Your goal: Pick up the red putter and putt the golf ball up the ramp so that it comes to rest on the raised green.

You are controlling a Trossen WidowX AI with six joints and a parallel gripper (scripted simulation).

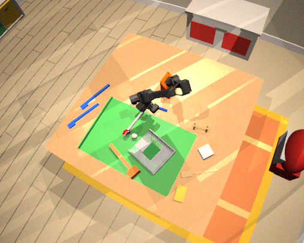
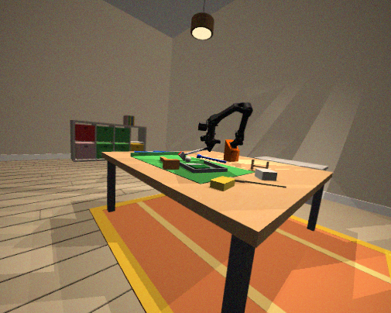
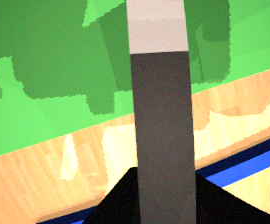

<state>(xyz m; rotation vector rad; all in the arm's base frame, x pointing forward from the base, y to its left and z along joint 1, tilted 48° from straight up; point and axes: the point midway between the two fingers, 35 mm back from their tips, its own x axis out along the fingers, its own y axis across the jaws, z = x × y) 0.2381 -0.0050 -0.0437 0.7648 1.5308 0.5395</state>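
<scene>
The blue putter is 50 mm behind my gripper tip, 40 mm to the right of it and 60 mm below it. Also, from my gripper tip: white golf ball (220 mm ahead, 40 mm to the left, 50 mm below); then red putter (120 mm ahead, 10 mm to the right); then green mat (240 mm ahead, 50 mm to the left, 70 mm below).
</scene>
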